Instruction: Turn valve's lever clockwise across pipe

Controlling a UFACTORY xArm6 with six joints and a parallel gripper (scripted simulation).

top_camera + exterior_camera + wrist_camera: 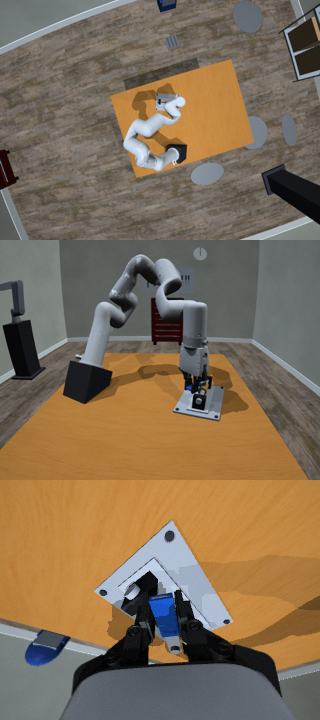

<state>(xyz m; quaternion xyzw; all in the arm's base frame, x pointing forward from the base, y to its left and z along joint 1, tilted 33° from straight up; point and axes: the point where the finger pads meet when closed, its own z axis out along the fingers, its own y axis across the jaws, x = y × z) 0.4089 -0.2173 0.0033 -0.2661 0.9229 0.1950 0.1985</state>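
My gripper is now 4 cm short of the lever, 3 cm to the right of it and 1 cm above it. The rest, counted from my hand: baseplate (6 cm ahead, 5 cm to the left, 9 cm below).
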